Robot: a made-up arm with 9 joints.
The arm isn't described. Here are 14 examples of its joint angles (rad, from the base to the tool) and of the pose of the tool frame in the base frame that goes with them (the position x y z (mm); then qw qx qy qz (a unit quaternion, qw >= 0)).
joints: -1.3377 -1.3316 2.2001 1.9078 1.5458 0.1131 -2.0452 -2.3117 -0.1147
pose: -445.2 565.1 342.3 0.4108 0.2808 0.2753 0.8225
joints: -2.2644 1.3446 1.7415 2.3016 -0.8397 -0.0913 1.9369 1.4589 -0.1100
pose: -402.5 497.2 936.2 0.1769 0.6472 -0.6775 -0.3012
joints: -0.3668 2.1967 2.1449 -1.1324 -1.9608 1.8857 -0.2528 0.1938 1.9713
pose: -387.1 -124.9 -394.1 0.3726 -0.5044 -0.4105 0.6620
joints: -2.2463 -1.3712 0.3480 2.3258 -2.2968 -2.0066 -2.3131 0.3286 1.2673
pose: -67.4 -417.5 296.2 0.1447 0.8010 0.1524 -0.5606
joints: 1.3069 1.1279 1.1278 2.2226 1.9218 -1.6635 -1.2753 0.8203 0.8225
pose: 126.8 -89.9 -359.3 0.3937 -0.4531 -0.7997 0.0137
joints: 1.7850 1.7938 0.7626 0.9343 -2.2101 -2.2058 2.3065 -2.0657 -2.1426
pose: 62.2 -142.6 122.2 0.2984 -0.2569 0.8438 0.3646
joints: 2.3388 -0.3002 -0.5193 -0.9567 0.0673 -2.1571 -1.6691 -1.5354 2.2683
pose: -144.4 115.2 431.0 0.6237 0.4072 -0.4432 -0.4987
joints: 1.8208 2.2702 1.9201 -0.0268 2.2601 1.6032 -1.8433 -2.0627 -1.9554
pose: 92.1 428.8 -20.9 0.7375 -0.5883 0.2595 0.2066
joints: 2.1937 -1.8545 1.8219 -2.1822 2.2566 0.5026 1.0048 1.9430 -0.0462
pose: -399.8 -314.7 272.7 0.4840 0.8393 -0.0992 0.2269
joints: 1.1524 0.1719 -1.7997 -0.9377 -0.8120 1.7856 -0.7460 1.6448 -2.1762
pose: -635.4 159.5 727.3 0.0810 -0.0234 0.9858 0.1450
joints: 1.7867 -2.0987 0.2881 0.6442 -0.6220 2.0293 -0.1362 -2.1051 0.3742
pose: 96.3 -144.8 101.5 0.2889 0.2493 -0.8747 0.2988
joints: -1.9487 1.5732 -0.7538 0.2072 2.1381 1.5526 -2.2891 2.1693 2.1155
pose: -19.3 -35.9 480.3 0.0150 0.4679 0.8443 -0.2608
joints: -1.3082 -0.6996 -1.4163 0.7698 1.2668 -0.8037 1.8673 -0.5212 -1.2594
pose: 1165.5 517.5 -37.6 0.8855 -0.1907 0.2347 -0.3527
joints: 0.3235 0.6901 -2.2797 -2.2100 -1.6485 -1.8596 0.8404 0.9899 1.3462
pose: 258.2 -461.0 198.7 0.0800 -0.9934 -0.0731 -0.0368
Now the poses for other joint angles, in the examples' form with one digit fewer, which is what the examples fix.
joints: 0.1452 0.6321 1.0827 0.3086 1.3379 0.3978 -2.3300 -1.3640 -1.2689
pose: 34 932 127 0.657 -0.480 -0.582 -0.008
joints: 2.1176 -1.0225 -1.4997 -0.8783 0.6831 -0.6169 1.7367 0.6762 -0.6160
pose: -428 640 -41 0.979 0.098 -0.016 0.176
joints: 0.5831 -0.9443 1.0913 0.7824 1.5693 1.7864 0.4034 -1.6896 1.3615
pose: 126 24 19 0.744 0.591 0.297 0.092
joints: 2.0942 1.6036 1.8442 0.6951 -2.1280 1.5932 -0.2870 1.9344 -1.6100
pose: 20 -331 130 0.243 0.226 0.069 0.941
